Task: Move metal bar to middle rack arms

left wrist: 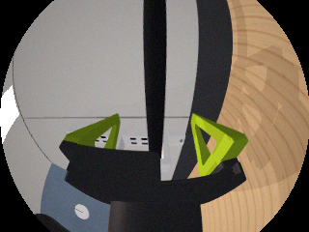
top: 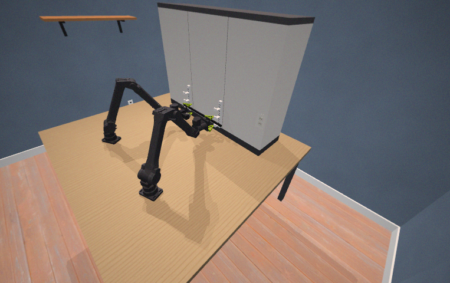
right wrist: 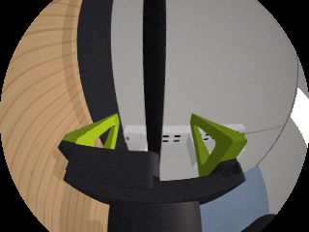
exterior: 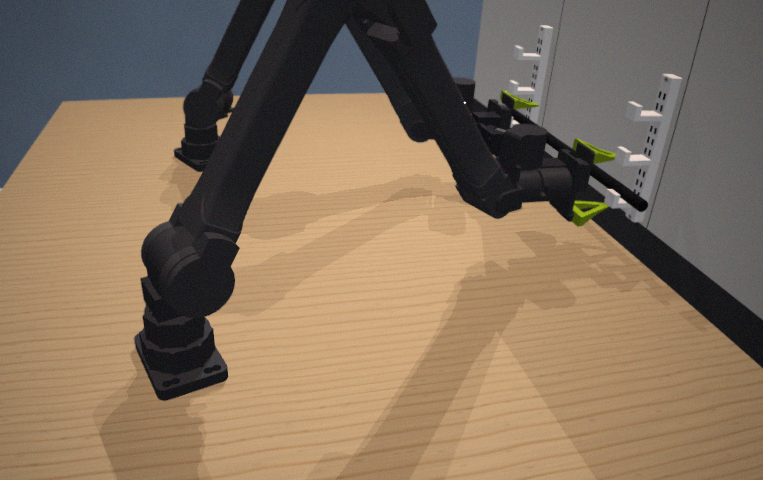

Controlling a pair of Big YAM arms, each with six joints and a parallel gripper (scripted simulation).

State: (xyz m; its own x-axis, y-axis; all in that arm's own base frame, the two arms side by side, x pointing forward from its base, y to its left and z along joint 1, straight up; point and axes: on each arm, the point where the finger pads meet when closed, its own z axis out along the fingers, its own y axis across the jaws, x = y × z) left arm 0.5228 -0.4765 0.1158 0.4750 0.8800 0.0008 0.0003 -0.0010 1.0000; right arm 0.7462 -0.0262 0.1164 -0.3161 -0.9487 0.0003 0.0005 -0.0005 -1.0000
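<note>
My left gripper is now 150 mm to the left of the metal bar and 10 mm short of it. From my left hand the other things lie so: black base strip: 170 mm to the right, 90 mm below, 50 mm ahead; grey wall panel: 330 mm above, 200 mm ahead, 170 mm to the right.
Right now my right hand is 10 mm past the metal bar and 150 mm to the right of it. From my right hand the other things lie so: black base strip: 40 mm ahead, 130 mm to the left, 90 mm below; grey wall panel: 190 mm ahead, 130 mm to the left, 330 mm above.
</note>
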